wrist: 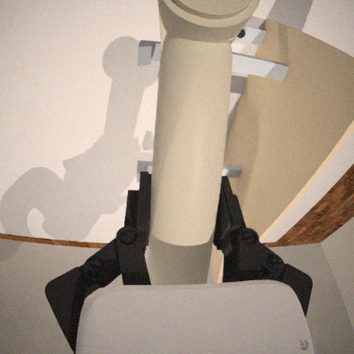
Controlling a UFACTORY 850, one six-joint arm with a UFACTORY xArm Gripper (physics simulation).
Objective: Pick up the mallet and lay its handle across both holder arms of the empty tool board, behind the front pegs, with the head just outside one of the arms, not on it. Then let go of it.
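Note:
My gripper is shut on the cream mallet's handle, low in the wrist view. The mallet runs up the middle of the view, and its head is cut off by the top edge. A tan tool board is at the right. One grey holder arm passes beneath the handle near the head, with a raised end at the left. Another grey arm passes beneath it near my fingertips. The handle hides the middle of both arms. The height between handle and arms cannot be told.
A further grey piece with a dark dot shows beside the head at the top. Shadows of the arm and mallet fall on the pale surface at the left. A brown wooden edge runs along the lower right.

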